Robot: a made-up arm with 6 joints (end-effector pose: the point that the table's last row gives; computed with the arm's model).
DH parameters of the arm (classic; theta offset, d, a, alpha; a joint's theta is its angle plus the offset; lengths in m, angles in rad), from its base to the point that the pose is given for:
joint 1: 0 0.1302 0 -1.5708
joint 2: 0.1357 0 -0.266 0
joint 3: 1.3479 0 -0.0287 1.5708
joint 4: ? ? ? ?
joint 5: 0 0 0.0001 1.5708
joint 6: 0 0.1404 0 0
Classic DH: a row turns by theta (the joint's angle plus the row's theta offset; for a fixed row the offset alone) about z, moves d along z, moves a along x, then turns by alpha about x.
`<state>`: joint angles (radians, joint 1 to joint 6).
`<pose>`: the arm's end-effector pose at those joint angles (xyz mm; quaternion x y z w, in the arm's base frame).
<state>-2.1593 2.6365 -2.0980 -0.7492 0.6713 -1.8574</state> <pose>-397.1 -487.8 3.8 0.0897 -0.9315 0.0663 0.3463</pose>
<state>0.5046 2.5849 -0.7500 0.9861 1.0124 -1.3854</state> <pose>70.7 152.5 -150.0 0.3380 -0.7780 -0.3841 0.3645</pose>
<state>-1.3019 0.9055 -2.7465 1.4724 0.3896 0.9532</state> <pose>-32.8 319.1 779.9 -0.0943 0.2264 0.4872 0.8381</pose>
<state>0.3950 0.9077 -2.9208 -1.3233 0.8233 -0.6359</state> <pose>-285.0 -227.0 723.2 0.2777 0.2901 -0.5695 0.7173</pose>
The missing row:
joint 4: 0 0.3274 0 -1.5708
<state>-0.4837 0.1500 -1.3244 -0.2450 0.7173 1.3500</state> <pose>-68.3 10.6 599.2 0.4019 0.2768 0.2543 0.8350</pose>
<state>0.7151 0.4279 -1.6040 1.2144 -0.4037 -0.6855</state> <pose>-66.1 -125.7 721.9 0.1773 0.0978 0.5470 0.8123</pose>
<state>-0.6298 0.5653 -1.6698 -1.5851 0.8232 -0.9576</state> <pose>-121.2 -39.2 705.7 -0.0899 -0.4173 0.8999 0.0893</pose>
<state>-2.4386 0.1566 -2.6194 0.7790 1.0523 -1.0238</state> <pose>476.3 291.3 476.4 -0.2233 0.2354 -0.9446 0.0499</pose>
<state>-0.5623 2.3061 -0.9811 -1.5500 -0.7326 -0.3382</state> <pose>366.1 -119.8 -96.6 -0.6127 0.6882 -0.0329 0.3872</pose>
